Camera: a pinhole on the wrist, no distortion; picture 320 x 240 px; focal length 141.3 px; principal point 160.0 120.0 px. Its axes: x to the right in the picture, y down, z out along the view. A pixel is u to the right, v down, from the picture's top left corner.
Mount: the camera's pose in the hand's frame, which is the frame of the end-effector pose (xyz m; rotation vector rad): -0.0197 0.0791 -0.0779 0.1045 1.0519 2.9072
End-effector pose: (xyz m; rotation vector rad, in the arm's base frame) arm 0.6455 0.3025 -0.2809 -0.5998 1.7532 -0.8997
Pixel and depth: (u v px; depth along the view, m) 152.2 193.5 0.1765
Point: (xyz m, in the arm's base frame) 0.7560 0.3391 -0.4007
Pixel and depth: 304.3 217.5 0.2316
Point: 0.9310 0.4926 -0.2820
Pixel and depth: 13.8 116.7 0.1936
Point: 0.6367 0.2535 -0.5567
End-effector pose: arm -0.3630 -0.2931 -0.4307 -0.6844 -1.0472 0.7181
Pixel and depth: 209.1 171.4 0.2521
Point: -0.5908 -0.2330 -0.5528
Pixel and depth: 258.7 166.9 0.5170
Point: -0.9446 -0.3185 -0.6902
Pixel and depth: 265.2 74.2 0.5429
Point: -0.8248 -0.2078 -1.0012
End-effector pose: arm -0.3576 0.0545 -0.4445 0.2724 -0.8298 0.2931
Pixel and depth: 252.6 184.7 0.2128
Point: -0.6080 0.1177 -0.4353
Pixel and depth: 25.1 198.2 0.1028
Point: -0.3593 0.1429 -0.3477
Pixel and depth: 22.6 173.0 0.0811
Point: -0.3529 0.1585 -0.3832
